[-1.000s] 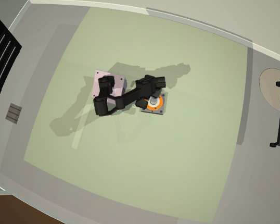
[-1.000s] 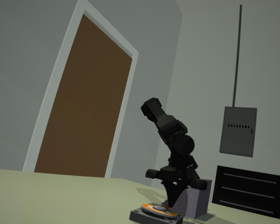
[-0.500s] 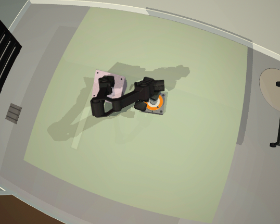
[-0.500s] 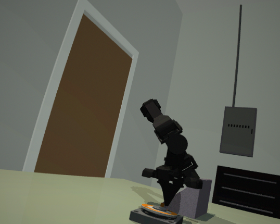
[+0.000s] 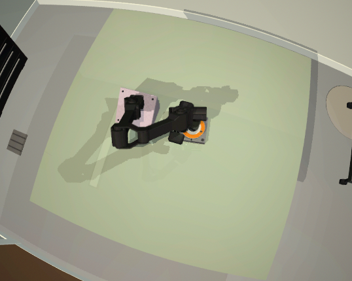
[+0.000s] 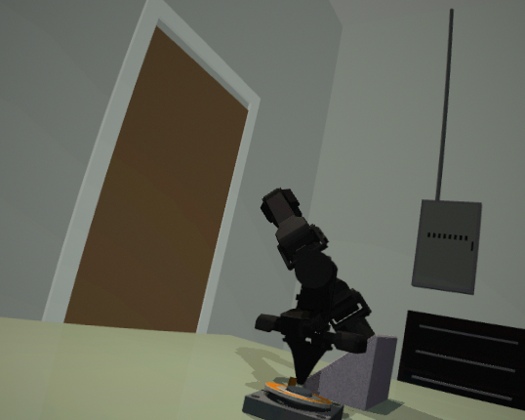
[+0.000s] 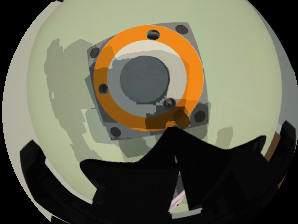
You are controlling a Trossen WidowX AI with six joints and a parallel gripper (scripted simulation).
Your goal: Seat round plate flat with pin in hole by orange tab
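Now: gripper tip 5 cm short of the square base, 2 cm above it and 1 cm to the right of it.
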